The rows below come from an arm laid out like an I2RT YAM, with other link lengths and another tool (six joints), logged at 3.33 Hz.
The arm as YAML. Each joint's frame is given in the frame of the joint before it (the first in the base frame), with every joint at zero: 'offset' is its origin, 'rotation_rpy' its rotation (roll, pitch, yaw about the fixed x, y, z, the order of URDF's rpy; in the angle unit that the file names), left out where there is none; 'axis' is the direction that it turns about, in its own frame. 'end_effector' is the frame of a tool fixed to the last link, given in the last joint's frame.
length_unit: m
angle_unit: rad
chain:
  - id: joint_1
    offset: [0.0, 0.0, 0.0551]
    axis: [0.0, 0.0, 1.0]
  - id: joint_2
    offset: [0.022, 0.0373, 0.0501]
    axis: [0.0, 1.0, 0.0]
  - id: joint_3
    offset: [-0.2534, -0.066, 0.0]
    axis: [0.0, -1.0, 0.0]
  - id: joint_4
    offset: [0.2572, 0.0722, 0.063]
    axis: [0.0, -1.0, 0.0]
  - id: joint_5
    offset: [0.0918, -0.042, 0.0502]
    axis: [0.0, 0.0, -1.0]
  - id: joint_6
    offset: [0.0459, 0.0, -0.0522]
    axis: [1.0, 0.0, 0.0]
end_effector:
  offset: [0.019, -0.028, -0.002]
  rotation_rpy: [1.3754, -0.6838, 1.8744]
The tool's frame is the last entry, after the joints.
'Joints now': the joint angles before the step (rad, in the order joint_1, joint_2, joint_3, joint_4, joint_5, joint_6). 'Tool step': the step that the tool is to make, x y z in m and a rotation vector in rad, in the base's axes. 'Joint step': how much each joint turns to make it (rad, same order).
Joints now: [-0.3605 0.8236 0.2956 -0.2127 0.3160 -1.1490]
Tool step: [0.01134 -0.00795 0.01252 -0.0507 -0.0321 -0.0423]
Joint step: [-0.0015 0.0670 0.0436 0.0715 0.0545 -0.0004]
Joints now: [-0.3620 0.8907 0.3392 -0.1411 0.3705 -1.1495]
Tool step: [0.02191 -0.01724 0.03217 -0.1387 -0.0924 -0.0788]
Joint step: [-0.0130 0.1075 0.0803 0.1818 0.1092 -0.0443]
